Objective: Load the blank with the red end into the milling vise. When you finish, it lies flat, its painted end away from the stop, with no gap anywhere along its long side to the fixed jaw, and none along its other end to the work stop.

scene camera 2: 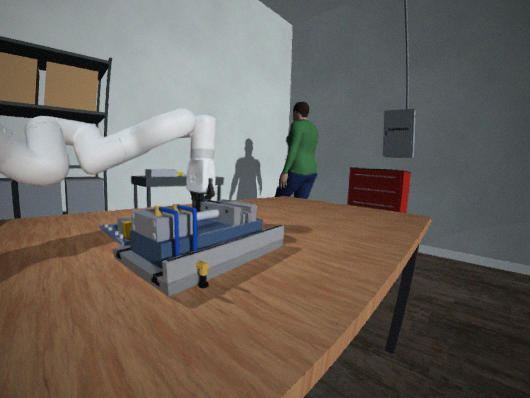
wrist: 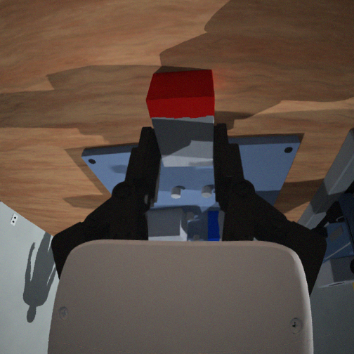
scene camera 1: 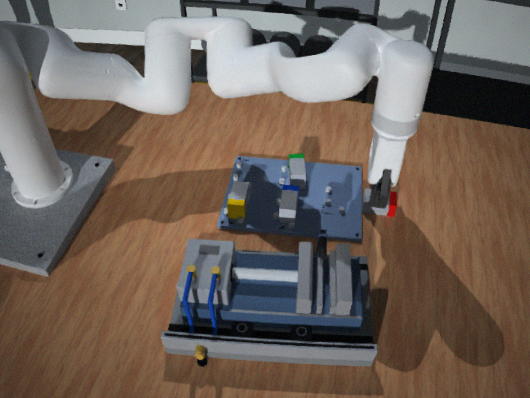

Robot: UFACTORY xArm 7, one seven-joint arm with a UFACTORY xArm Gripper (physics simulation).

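The blank with the red end (scene camera 1: 392,204) (wrist: 184,135) lies at the right edge of the blue plate (scene camera 1: 345,175) (wrist: 267,165), its red end pointing away from the plate. My gripper (scene camera 1: 380,200) (scene camera 2: 197,202) (wrist: 185,140) is shut on its grey part, with one dark finger along each long side. Whether the blank touches the table is hard to tell. The milling vise (scene camera 1: 270,296) (scene camera 2: 215,233) stands in front of the plate, with upright grey jaw plates (scene camera 1: 304,280) (scene camera 1: 343,282) at its right. A dark rod (scene camera 1: 321,246) stands behind them. In the second scene view the blank is hidden.
Blanks with a green end (scene camera 1: 297,172), a blue end (scene camera 1: 288,205) and a yellow end (scene camera 1: 237,208) stand on the plate among small pegs. Two blue bent handles (scene camera 1: 186,300) (scene camera 1: 212,300) rise at the vise's left block (scene camera 1: 207,265). A yellow-topped knob (scene camera 1: 200,353) (scene camera 2: 202,268) is at its front.
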